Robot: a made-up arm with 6 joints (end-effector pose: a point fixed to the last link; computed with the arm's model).
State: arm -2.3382 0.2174 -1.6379 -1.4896 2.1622 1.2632
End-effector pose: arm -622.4 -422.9 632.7 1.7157 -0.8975 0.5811
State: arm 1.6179 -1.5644 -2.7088 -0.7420 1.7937 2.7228
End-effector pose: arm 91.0 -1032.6 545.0 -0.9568 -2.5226 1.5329
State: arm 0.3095 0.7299 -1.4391 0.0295 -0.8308 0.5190
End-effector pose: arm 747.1 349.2 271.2 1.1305 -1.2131 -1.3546
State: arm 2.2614 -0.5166 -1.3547 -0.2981 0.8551 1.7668
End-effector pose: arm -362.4 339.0 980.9 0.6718 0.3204 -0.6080
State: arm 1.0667 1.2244 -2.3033 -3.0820 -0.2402 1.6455
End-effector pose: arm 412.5 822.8 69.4 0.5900 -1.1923 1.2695
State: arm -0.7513 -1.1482 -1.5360 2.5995 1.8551 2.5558
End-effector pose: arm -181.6 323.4 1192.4 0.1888 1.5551 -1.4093
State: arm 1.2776 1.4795 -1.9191 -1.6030 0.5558 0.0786
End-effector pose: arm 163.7 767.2 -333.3 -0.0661 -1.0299 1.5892
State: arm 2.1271 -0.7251 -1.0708 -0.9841 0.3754 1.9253
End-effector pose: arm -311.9 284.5 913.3 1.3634 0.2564 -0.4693
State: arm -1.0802 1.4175 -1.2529 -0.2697 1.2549 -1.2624
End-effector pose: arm 159.8 -276.4 -412.8 0.5548 0.8773 -0.5918
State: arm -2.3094 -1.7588 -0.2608 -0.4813 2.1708 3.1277
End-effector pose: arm -137.7 -31.2 515.7 0.2370 -0.1219 -0.5404
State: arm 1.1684 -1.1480 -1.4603 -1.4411 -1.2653 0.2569
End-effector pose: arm -215.5 -139.6 949.1 -1.6742 1.4584 -1.0818
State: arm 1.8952 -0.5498 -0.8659 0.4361 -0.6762 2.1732
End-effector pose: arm -132.1 386.3 822.4 0.7110 1.7661 -1.3216
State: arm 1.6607 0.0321 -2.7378 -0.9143 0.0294 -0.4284
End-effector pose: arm -123.7 174.5 1290.4 -2.0395 2.3803 -0.1258
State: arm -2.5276 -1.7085 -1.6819 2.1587 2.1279 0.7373
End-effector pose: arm 761.5 400.8 772.0 0.1283 -1.1433 -2.0775
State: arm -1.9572 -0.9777 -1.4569 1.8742 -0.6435 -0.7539
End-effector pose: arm -37.3 102.2 1052.0 0.0765 1.7405 0.5343
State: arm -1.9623 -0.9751 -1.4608 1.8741 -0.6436 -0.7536
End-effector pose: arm -36.9 102.3 1053.1 0.0800 1.7406 0.5293
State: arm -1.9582 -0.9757 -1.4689 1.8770 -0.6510 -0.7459
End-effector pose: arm -35.4 107.2 1054.4 0.0628 1.7379 0.5202
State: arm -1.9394 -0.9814 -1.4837 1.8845 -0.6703 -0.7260
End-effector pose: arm -32.4 119.9 1056.0 0.0122 1.7297 0.5043
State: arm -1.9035 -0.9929 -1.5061 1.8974 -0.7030 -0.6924
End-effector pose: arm -28.9 141.7 1057.2 -0.0766 1.7127 0.4820
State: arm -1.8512 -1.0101 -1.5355 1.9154 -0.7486 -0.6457
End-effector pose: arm -26.9 172.6 1057.1 -0.2012 1.6820 0.4549
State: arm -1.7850 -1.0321 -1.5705 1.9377 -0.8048 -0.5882
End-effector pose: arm -29.1 211.1 1054.4 -0.3544 1.6330 0.4260
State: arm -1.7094 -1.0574 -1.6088 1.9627 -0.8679 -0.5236
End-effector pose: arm -37.7 254.2 1048.3 -0.5233 1.5633 0.3981
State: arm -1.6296 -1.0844 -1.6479 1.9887 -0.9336 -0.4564
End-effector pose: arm -53.5 298.0 1038.7 -0.6937 1.4744 0.3735
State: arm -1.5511 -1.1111 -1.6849 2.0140 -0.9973 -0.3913
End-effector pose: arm -75.7 338.4 1026.4 -0.8517 1.3726 0.3541
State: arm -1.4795 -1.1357 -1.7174 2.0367 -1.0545 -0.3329
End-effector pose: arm -101.1 372.2 1012.8 -0.9862 1.2685 0.3400
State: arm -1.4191 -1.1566 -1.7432 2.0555 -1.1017 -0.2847
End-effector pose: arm -126.2 397.7 999.7 -1.0910 1.1734 0.3313
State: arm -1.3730 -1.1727 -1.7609 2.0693 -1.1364 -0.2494
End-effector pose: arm -147.1 414.6 989.0 -1.1642 1.0980 0.3274
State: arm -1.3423 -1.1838 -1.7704 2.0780 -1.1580 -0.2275
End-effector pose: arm -161.8 424.0 981.6 -1.2085 1.0480 0.3273
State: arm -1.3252 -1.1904 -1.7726 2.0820 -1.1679 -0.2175
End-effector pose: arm -169.9 427.6 977.6 -1.2293 1.0228 0.3301
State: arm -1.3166 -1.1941 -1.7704 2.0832 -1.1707 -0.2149
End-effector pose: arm -173.7 427.9 975.9 -1.2362 1.0134 0.3346
